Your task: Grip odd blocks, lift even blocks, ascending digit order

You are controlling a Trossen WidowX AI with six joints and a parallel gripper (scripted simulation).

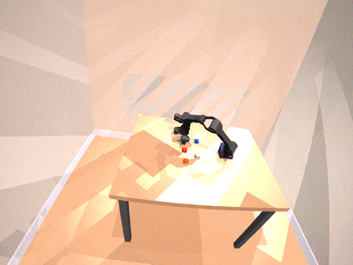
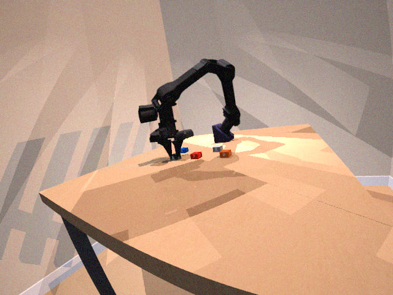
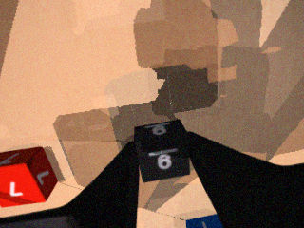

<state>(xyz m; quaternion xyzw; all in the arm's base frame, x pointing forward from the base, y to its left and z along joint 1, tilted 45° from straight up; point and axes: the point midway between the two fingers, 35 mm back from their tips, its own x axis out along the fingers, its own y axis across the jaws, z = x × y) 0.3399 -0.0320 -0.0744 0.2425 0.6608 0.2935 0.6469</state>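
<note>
My gripper tip is now 1 cm past the dark block. The rest, counted from my gripper tip: red block: 10 cm to the left, 2 cm behind; then blue block: 11 cm behind, 4 cm to the right; then grey block: 14 cm to the left, 11 cm behind.
</note>
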